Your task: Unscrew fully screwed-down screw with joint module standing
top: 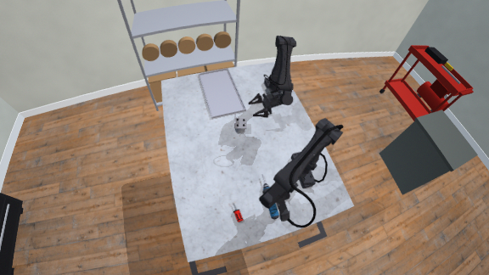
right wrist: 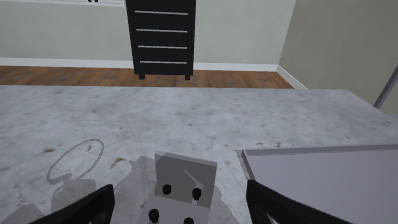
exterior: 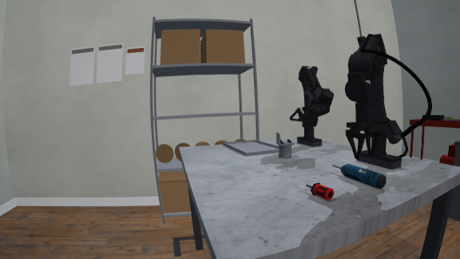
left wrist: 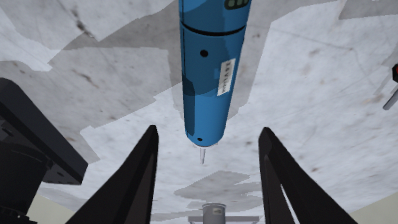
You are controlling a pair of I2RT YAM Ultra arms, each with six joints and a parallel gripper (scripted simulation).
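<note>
The grey bracket is 9 cm below my right hand, 6 cm ahead of it and 1 cm to the left of it. The rest, counted from my right hand: screw (10 cm below, 8 cm ahead, 2 cm to the left); then bit (34 cm to the left, 15 cm below); then joint module (14 cm below, 6 cm ahead, 1 cm to the left).
</note>
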